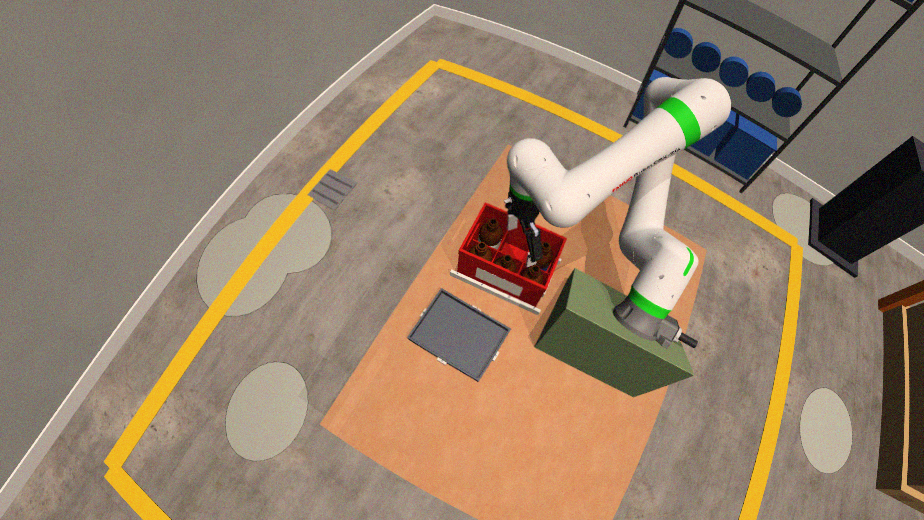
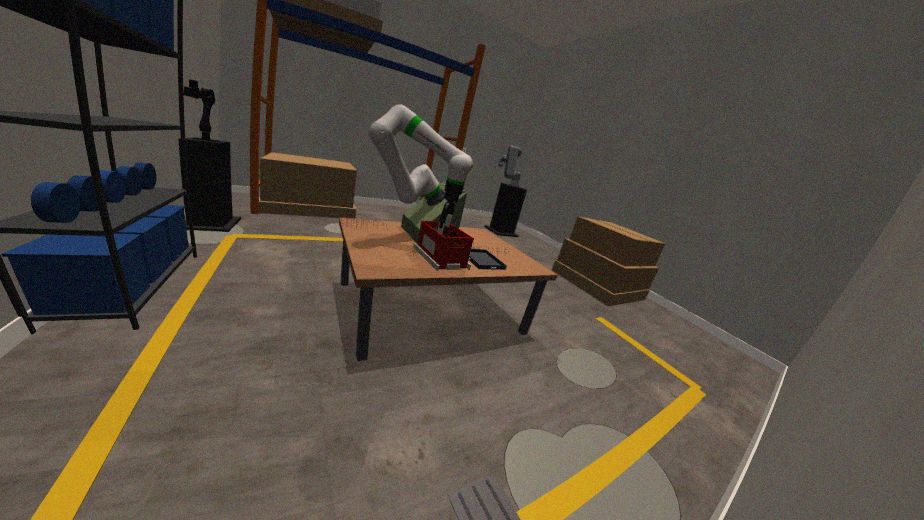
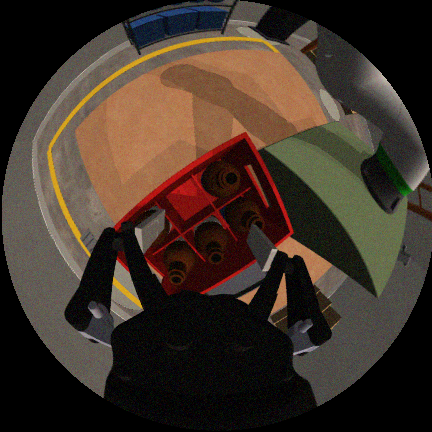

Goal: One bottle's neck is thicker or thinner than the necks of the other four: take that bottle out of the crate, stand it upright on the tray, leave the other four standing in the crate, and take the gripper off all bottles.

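Seen in the pictures: gripper, fingertip midpoint: point(image 1: 521, 246) point(image 2: 443, 229) point(image 3: 207, 226); arm's base, origin of the base link: point(image 1: 635, 324) point(image 2: 437, 198) point(image 3: 379, 185).
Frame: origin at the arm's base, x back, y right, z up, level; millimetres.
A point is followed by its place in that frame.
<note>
The red crate point(image 1: 530, 295) {x -293, y -3, z -174 mm} point(image 2: 456, 253) {x -542, y 57, z -177 mm} point(image 3: 278, 215) {x -272, y 38, z -107 mm} stands on the table. Five brown bottles stand upright in it: back left point(image 1: 491, 231) {x -494, y 99, z -132 mm}, front left point(image 1: 481, 250) {x -481, y 13, z -106 mm} point(image 3: 178, 260) {x -476, y 38, z -138 mm}, front middle point(image 1: 507, 261) {x -399, y 21, z -101 mm} point(image 3: 211, 240) {x -399, y 45, z -137 mm}, front right point(image 1: 533, 274) {x -315, y 32, z -111 mm} point(image 3: 244, 212) {x -321, y 63, z -135 mm} and back right point(image 1: 546, 253) {x -314, y 122, z -124 mm} point(image 3: 217, 180) {x -343, y 138, z -117 mm}. The back middle compartment is empty. I cannot tell which neck differs. My gripper point(image 1: 522, 240) {x -389, y 88, z -100 mm} point(image 2: 444, 226) {x -389, y 88, z -100 mm} point(image 3: 207, 226) {x -389, y 88, z -100 mm} is open and empty, pointing down over the crate. One finger partly hides the back left bottle; the other is close to the front right one. The grey tray point(image 1: 459, 335) {x -417, y -198, z -260 mm} point(image 2: 486, 259) {x -415, y -230, z -259 mm} point(image 3: 235, 283) {x -424, y -231, z -259 mm} holds no bottle.
A white strip point(image 1: 494, 291) {x -398, y -25, z -235 mm} runs along the crate's front, between crate and tray. The green pedestal point(image 1: 601, 329) {x -99, y -103, z 85 mm} point(image 2: 417, 218) {x -56, y 133, z -138 mm} point(image 3: 350, 175) {x -90, y 49, z -54 mm} carries the arm and stands beside the crate on the table point(image 1: 517, 413) {x -140, y -315, z -265 mm} point(image 2: 381, 261) {x -477, y 426, z -265 mm} point(image 3: 140, 110) {x -416, y 419, z -265 mm}. Shelves and boxes stand farther off.
</note>
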